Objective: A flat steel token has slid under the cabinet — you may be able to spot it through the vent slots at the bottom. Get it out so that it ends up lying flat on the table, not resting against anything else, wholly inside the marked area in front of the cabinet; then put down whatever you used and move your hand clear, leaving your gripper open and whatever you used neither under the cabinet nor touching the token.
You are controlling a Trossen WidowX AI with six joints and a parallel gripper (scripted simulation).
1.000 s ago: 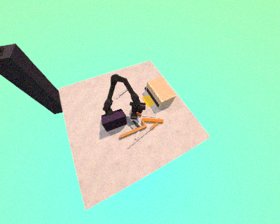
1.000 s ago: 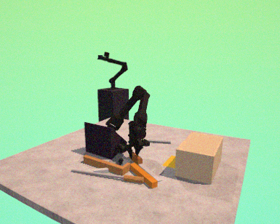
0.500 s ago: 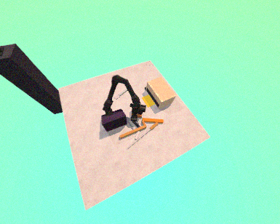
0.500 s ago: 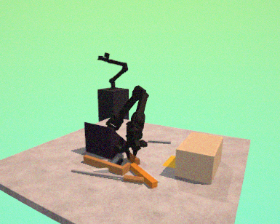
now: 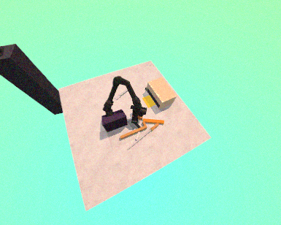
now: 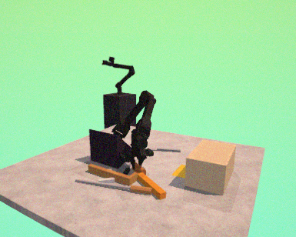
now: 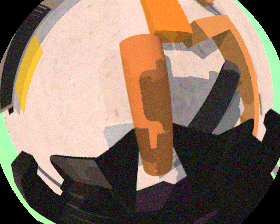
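My gripper tip is 3 cm past the dark-handled tool and 5 cm to the left of it. From my gripper tip the other things lie so: orange bar 17 cm ahead, 10 cm to the right, 1 cm above.
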